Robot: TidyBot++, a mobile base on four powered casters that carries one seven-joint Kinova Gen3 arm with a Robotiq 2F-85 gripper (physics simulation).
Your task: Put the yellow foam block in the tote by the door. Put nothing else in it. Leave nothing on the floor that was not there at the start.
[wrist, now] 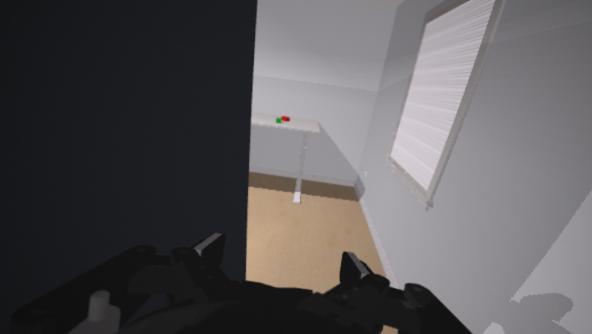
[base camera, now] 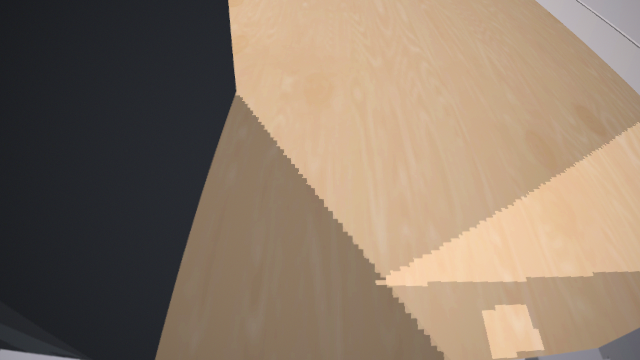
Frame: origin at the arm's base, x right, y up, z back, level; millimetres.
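Seen in the pictures: gripper, fingertip midpoint: [wrist: 282, 256].
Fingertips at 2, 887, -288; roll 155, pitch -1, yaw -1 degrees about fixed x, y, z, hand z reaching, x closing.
Observation:
A point is followed by its place in that frame, as x, y, z.
My gripper [wrist: 282, 256] @[2, 887, -288] is open, with its two fingers spread wide at the bottom of the wrist view and nothing between them. Neither the yellow foam block nor the tote shows in either view. A small green object [wrist: 279, 120] @[-230, 585, -2566] and a small red object [wrist: 285, 118] @[-176, 587, -2746] sit close together on a white table [wrist: 309, 125] @[124, 554, -2662] at the far end of the room, well beyond the gripper.
A tall dark panel [base camera: 110, 150] @[-117, -213, -264] [wrist: 125, 125] @[-114, 965, -306] fills the left side of both views, close by. A grey wall [wrist: 525, 165] @[881, 840, -888] with a blind-covered window [wrist: 440, 90] @[914, 1093, -1640] runs along the right. The wood floor [base camera: 400, 125] @[170, -396, -533] [wrist: 310, 230] @[257, -396, -1933] leads between them to the table's leg [wrist: 300, 175] @[104, -141, -2729].

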